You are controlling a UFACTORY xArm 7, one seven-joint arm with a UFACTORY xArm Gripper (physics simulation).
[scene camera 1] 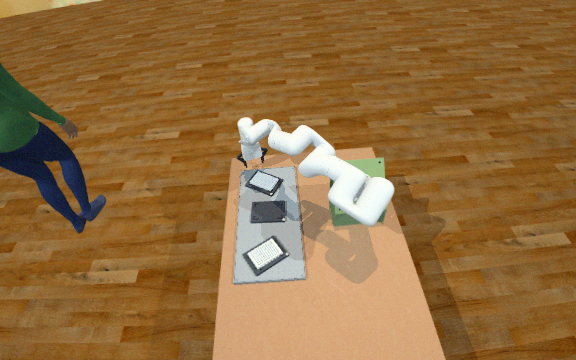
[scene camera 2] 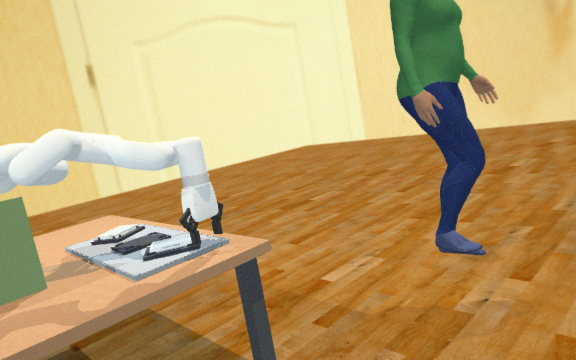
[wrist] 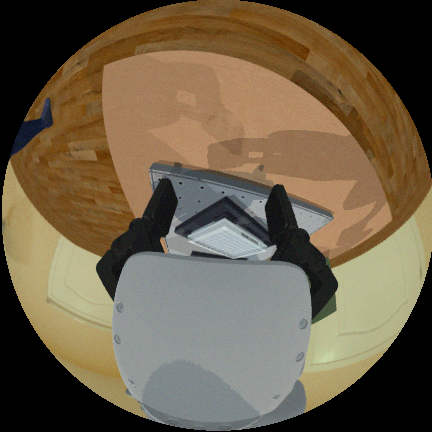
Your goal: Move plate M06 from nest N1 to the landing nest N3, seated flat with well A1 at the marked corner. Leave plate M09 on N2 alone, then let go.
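Observation:
A pale plate (scene camera 1: 264, 180) (scene camera 2: 172, 244) (wrist: 230, 239) lies in a dark nest at the far end of the grey board (scene camera 1: 245, 230) (scene camera 2: 135, 272). A dark nest (scene camera 1: 268, 212) (scene camera 2: 140, 242) in the middle holds no plate and has a light corner dot. A white plate (scene camera 1: 266, 253) (scene camera 2: 119, 233) lies in the nest at the near end. Labels cannot be read, so I cannot tell M06 from M09. My gripper (scene camera 1: 254, 164) (scene camera 2: 206, 239) (wrist: 220, 191) is open and empty, low at the board's far end, beside the pale plate. Exact fingertip clearance is unclear.
A green panel (scene camera 1: 372, 167) (scene camera 2: 20, 250) stands on the wooden table (scene camera 1: 325, 320) (scene camera 2: 75, 302), partly behind my arm in scene camera 1. A person in green (scene camera 1: 20, 112) (scene camera 2: 435, 55) stands on the floor off the table's side. The table's far edge is close to my gripper.

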